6 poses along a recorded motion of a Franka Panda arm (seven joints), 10 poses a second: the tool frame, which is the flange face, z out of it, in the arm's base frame.
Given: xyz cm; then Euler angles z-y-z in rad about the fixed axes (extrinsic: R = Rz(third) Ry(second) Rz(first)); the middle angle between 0 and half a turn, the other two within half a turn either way.
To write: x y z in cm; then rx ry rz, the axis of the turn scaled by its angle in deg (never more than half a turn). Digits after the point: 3 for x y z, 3 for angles.
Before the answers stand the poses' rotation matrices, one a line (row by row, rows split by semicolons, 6 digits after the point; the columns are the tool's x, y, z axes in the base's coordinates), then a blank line. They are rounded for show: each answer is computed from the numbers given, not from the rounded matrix.
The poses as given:
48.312, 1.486, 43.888, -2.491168, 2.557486, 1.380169
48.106, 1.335, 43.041, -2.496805, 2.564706, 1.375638
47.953, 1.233, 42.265, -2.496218, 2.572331, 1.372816
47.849, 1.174, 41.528, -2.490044, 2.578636, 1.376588
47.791, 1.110, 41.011, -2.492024, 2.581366, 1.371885
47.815, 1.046, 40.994, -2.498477, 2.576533, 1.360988
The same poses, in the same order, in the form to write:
0.720345 0.685701 0.104487; 0.537125 -0.646771 0.541465; 0.438862 -0.333919 -0.834205
0.719525 0.686365 0.105768; 0.540615 -0.649186 0.535063; 0.435912 -0.327811 -0.838165
0.722099 0.683618 0.106018; 0.541439 -0.653875 0.528481; 0.430602 -0.324213 -0.842299
0.724792 0.681225 0.102997; 0.542766 -0.656651 0.523656; 0.424360 -0.323639 -0.845681
0.726222 0.679395 0.105002; 0.541791 -0.659640 0.520901; 0.423160 -0.321400 -0.847135
0.727300 0.677198 0.111523; 0.536121 -0.662033 0.523724; 0.428497 -0.321115 -0.844557

48.312, 1.486, 43.888, -139.947, -53.456, -23.753
48.106, 1.335, 43.041, -140.338, -53.695, -23.705
47.953, 1.233, 42.265, -140.827, -53.607, -23.482
47.849, 1.174, 41.528, -141.155, -53.538, -23.067
47.791, 1.110, 41.011, -141.402, -53.411, -23.100
47.815, 1.046, 40.994, -141.372, -53.041, -23.607

